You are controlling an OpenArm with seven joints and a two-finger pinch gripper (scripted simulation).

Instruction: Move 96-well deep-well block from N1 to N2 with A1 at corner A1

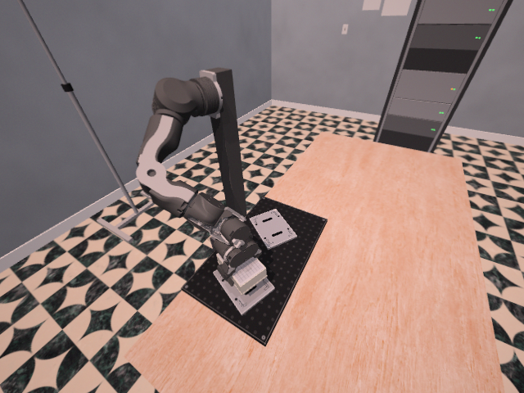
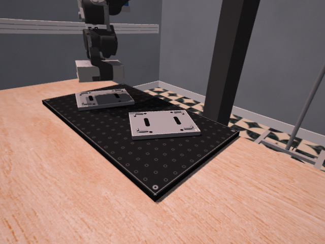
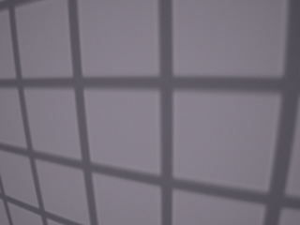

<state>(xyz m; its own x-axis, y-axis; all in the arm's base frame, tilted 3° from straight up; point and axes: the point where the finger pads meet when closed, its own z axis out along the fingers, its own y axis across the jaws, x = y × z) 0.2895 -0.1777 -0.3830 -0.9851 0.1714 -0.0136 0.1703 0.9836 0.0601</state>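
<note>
Right now the plate nest N2 is 23 cm to the left of my hand, 8 cm below it and 8 cm behind it. From my hand the other things lie so: white deep-well block: 1 cm above; A1 mark: 7 cm to the left, 7 cm below, 7 cm behind; plate nest N1: 8 cm below, 1 cm behind.
</note>
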